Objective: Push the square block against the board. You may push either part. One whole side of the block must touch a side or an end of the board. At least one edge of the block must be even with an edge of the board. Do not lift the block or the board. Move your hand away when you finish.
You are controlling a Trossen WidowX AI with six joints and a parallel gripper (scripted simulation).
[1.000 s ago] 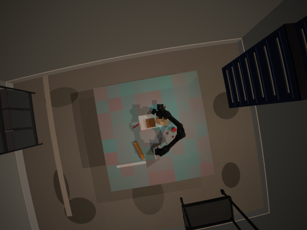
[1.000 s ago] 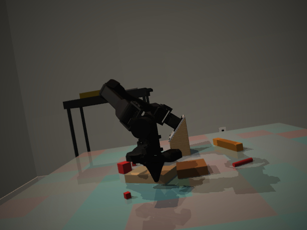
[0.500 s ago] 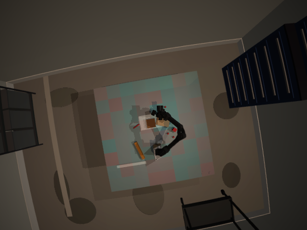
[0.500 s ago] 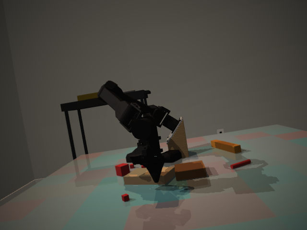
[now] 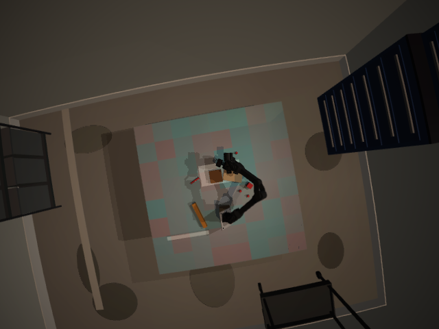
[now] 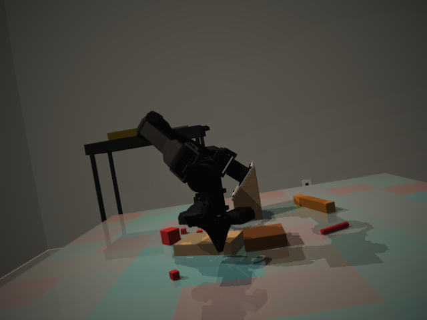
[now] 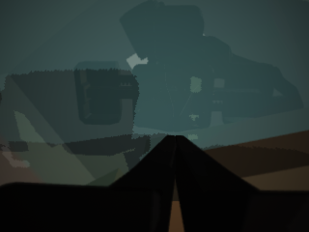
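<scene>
My gripper tip is now 80 mm past the orange-brown square block and 100 mm to the right of it. From my gripper tip the other things lie so: tan board (70 mm behind, 40 mm to the right); long orange bar (400 mm behind, 250 mm to the left); big red cube (170 mm behind, 180 mm to the right, 10 mm above).
</scene>
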